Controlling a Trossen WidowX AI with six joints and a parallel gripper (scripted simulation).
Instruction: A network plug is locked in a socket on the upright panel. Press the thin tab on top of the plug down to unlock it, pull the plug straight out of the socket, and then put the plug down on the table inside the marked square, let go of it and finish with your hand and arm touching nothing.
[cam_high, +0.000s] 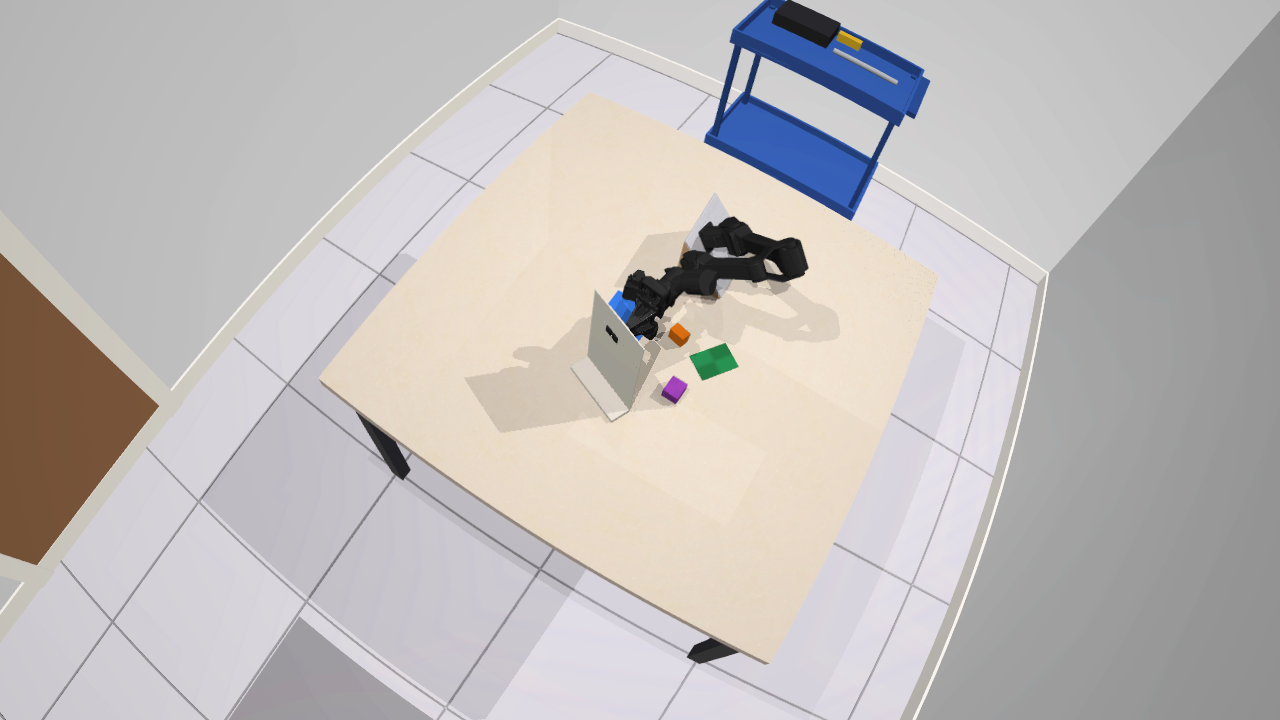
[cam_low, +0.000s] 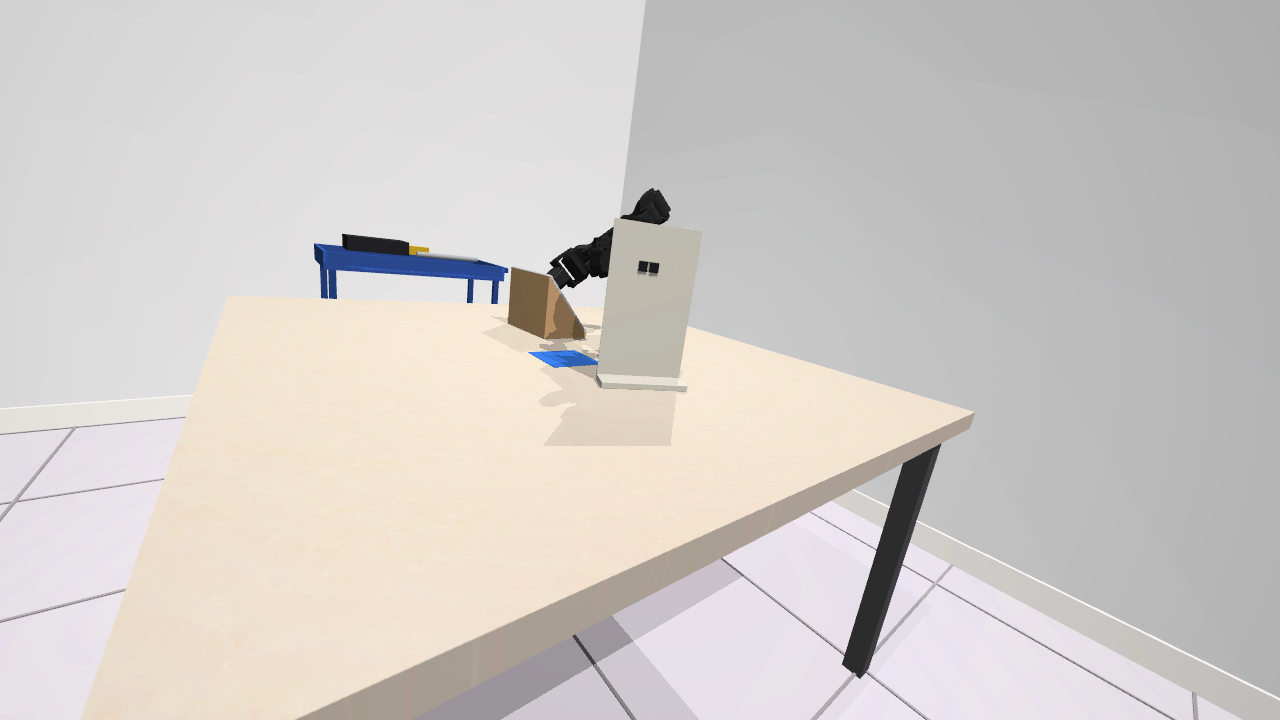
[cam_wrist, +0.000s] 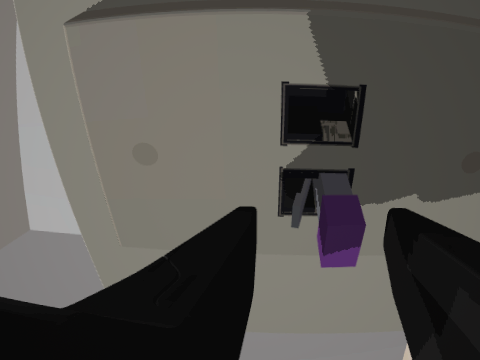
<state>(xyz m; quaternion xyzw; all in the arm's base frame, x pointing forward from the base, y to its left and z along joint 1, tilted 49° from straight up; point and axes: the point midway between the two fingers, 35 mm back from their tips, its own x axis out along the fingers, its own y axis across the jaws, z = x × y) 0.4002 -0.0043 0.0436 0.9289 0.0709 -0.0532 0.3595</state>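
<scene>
My gripper tip is now 16 cm past the blue square, 8 cm to the left of it and 22 cm above it. The rest, counted from my gripper tip: purple plug 1 cm ahead; upright grey panel 2 cm ahead, 2 cm to the right, 9 cm below.
</scene>
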